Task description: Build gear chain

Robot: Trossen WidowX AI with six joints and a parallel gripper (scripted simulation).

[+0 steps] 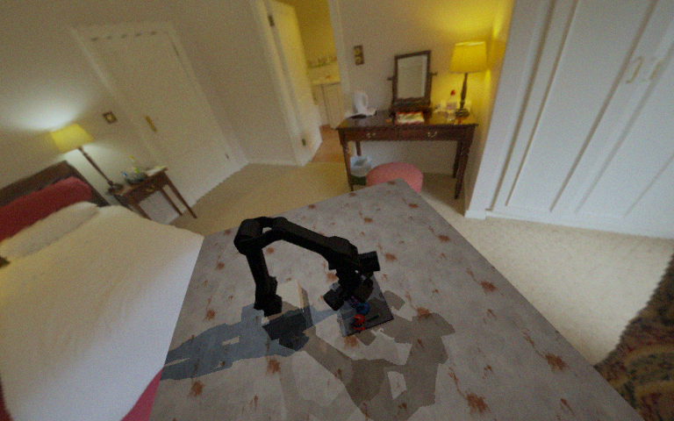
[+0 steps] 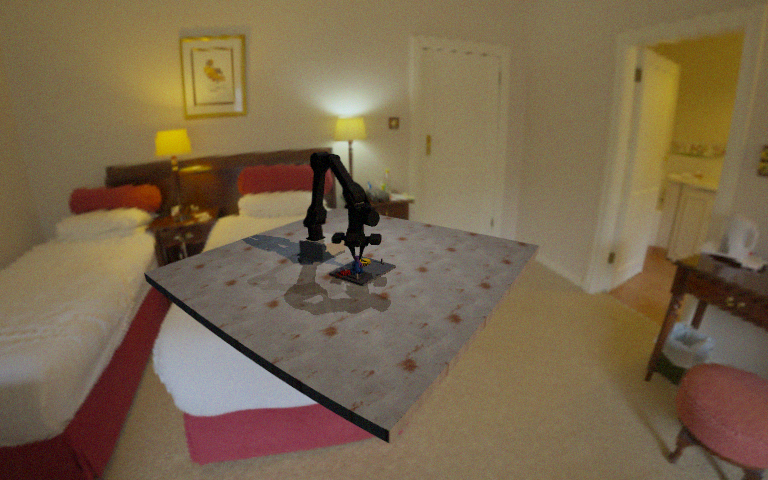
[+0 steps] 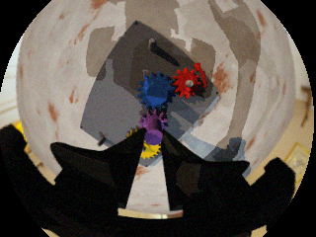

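Now: gripper tip 10 mm above the purple gear. The rest, counted from my gripper tip: red gear 70 mm to the right, 30 mm below; blue gear 30 mm ahead, 40 mm to the right, 20 mm below; yellow gear 20 mm behind, 50 mm to the left, 30 mm below.
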